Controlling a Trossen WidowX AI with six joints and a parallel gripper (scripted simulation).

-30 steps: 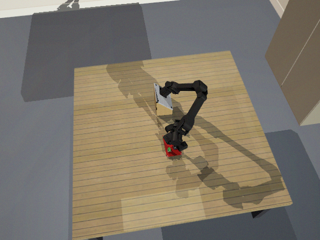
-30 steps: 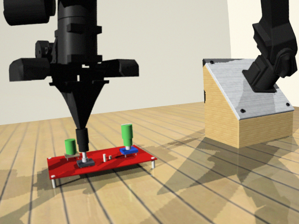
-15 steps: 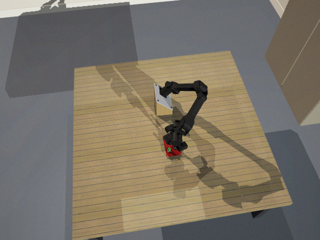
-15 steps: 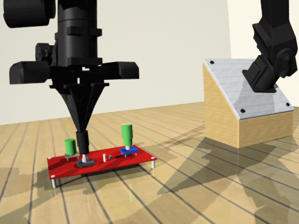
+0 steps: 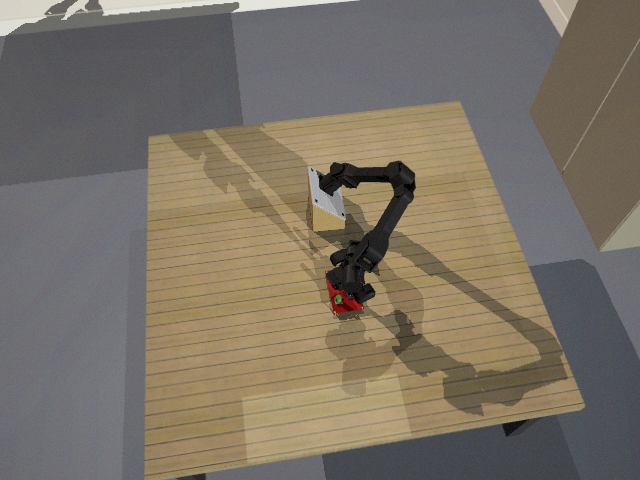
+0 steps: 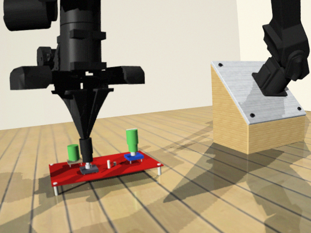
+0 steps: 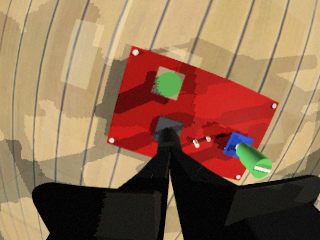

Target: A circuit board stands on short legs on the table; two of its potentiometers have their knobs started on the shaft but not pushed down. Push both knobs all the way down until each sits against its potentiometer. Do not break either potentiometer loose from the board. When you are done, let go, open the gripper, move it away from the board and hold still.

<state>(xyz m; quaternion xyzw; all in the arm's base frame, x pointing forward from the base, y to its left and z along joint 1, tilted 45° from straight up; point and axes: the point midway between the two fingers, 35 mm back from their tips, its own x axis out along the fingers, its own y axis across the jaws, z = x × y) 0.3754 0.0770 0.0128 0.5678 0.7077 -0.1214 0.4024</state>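
Now: gripper tip 20 mm above the black knob. From my gripper tip the other things lie so: green knob (70 mm behind, 20 mm to the right, 10 mm below).
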